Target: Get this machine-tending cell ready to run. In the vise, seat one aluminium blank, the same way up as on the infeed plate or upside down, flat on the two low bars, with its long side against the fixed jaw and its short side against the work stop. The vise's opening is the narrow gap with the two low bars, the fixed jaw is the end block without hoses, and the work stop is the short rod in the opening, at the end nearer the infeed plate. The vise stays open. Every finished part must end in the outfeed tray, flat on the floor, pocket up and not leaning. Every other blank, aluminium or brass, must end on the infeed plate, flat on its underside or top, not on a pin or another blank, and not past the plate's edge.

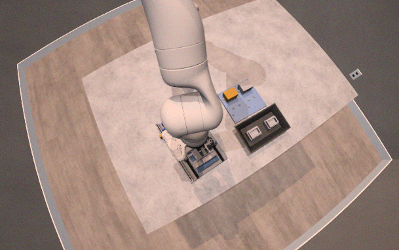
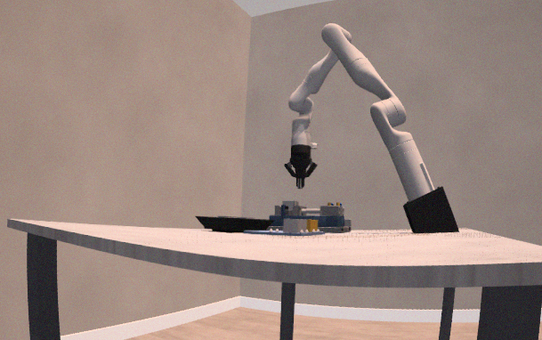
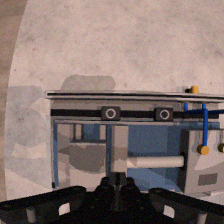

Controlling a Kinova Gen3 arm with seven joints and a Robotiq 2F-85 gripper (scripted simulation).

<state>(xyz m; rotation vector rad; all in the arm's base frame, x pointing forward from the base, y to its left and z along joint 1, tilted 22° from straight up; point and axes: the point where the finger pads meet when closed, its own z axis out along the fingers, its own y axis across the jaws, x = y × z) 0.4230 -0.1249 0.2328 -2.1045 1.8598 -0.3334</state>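
My gripper is now 40 mm short of the aluminium blank, 10 mm to the right of it and 80 mm above it. Also, from my hand: blue vise base (30 mm behind, 140 mm below); brass blank (160 mm behind, 260 mm to the left, 160 mm below).
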